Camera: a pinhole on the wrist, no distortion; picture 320 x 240 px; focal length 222.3 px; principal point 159.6 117.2 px. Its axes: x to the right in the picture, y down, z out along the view. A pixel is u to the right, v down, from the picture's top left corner.
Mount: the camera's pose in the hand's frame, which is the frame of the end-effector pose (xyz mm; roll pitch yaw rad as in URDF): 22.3 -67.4 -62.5 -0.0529 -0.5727 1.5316
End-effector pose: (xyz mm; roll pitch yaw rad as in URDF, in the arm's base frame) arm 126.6 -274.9 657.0 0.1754 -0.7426 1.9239
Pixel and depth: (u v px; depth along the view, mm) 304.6 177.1 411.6
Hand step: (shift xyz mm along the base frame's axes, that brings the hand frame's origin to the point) 244.4 -289.7 225.7
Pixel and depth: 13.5 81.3 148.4
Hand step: 199.8 120.5 -0.6
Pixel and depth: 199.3 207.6 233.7
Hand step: 216.5 -78.4 31.0
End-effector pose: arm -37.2 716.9 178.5 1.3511 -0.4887 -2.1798
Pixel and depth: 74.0 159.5 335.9
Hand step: -228.5 56.6 -308.8
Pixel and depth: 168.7 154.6 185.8
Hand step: -130.1 38.0 -129.0
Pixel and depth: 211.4 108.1 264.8
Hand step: -221.6 73.2 -92.4
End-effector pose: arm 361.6 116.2 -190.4 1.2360 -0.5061 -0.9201
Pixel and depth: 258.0 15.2 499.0
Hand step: -292.6 -463.8 109.5
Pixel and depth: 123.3 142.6 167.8
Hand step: -55.6 -122.0 -135.2
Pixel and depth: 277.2 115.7 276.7
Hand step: -205.3 -169.6 -1.6
